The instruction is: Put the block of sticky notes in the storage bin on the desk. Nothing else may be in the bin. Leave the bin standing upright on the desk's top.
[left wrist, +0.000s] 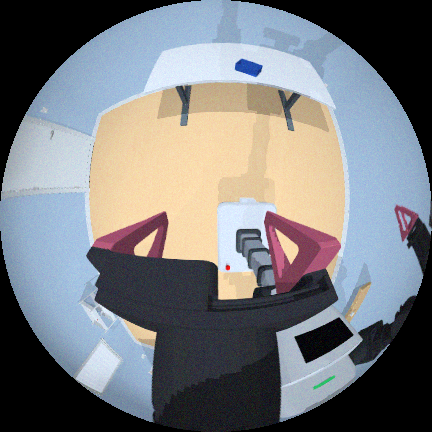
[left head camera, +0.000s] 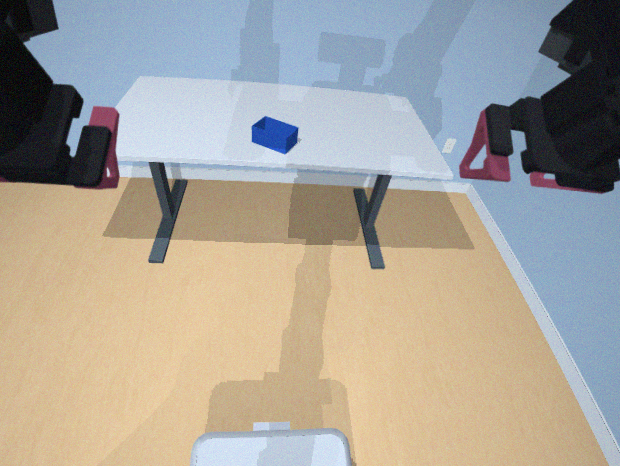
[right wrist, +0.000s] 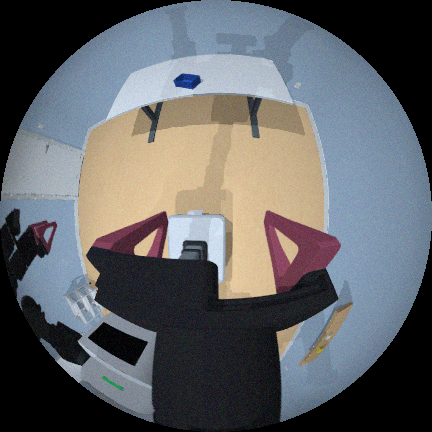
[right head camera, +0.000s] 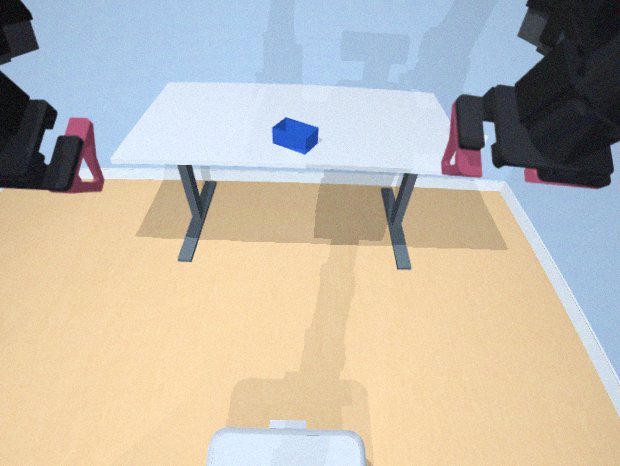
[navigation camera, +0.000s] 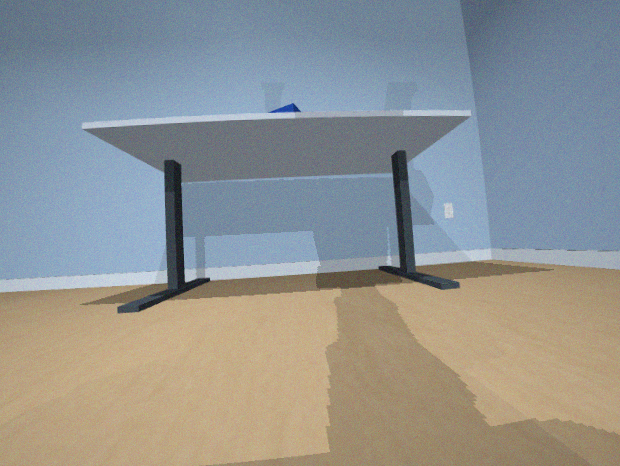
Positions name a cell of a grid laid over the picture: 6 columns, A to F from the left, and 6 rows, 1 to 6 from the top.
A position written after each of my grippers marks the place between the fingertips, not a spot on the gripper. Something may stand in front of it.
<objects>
my left gripper: left wrist C4; left head camera A3; right wrist A4; right head camera A3; not seen in the navigation camera view (out of frame)
</objects>
